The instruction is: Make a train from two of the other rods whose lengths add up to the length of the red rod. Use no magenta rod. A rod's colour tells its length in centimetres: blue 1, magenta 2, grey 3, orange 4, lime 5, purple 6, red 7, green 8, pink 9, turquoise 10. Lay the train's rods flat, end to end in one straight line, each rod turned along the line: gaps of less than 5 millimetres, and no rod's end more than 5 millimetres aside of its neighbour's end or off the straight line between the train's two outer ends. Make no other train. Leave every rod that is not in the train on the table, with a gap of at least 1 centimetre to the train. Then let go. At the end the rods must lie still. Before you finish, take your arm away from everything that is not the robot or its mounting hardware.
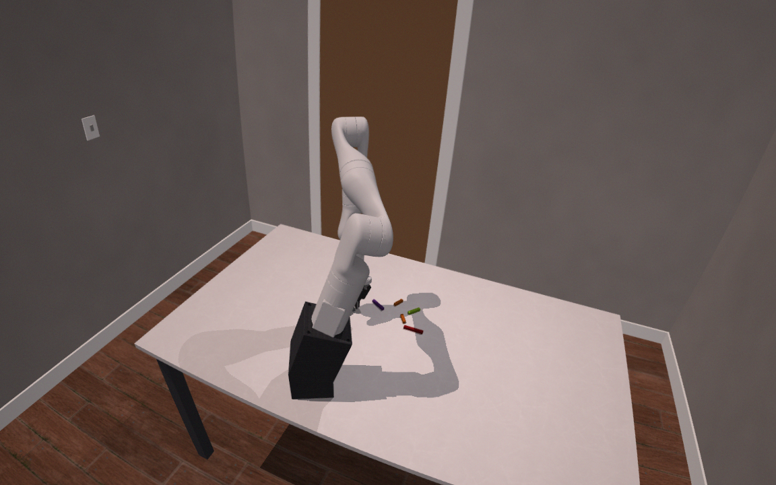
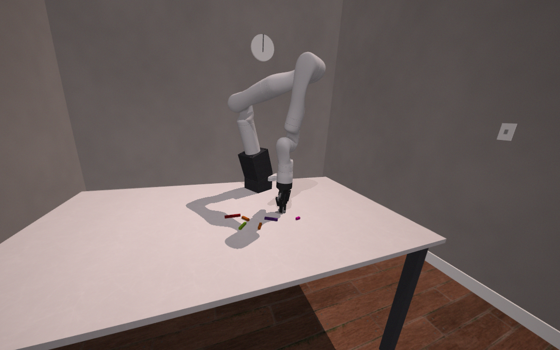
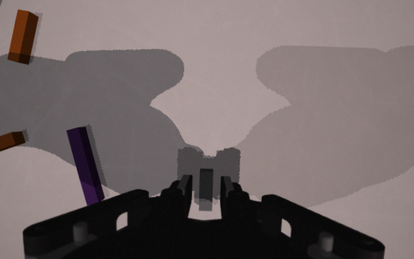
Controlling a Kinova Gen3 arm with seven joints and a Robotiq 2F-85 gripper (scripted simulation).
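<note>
The grey rod lies 10 mm below my hand. Also, from my hand: purple rod 40 mm ahead, 90 mm to the right, 10 mm below; magenta rod 90 mm ahead, 30 mm to the left, 10 mm below; lime rod 40 mm ahead, 220 mm to the right, 10 mm below.
</note>
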